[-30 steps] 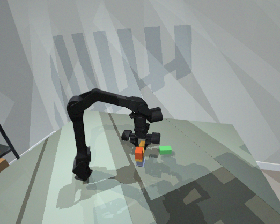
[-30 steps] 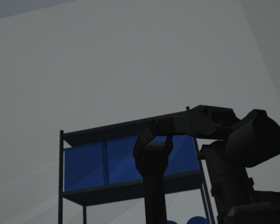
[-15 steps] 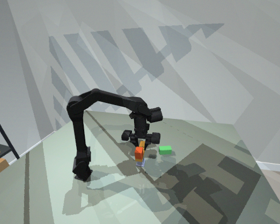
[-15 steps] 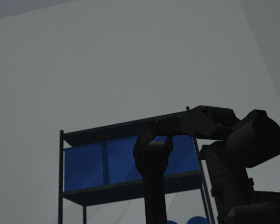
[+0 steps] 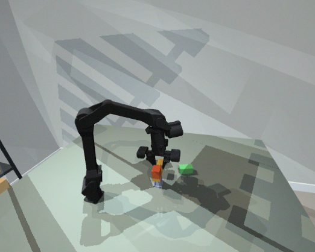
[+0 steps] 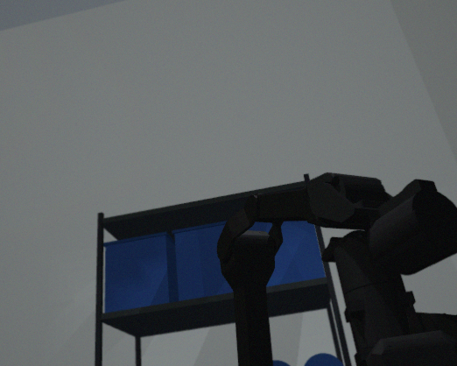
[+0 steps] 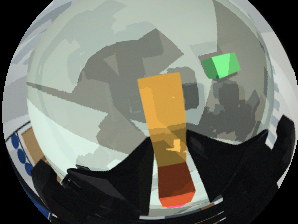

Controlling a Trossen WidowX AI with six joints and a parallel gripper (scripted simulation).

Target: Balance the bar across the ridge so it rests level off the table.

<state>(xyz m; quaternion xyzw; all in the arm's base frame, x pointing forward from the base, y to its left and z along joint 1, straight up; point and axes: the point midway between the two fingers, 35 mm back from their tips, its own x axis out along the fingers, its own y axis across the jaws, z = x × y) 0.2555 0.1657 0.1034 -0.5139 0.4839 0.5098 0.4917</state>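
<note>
Now: gripper tip 3 cm to the left of the bar and 1 cm below it. Round my gripper tip: green block (12 cm ahead, 8 cm to the left, 5 cm below).
</note>
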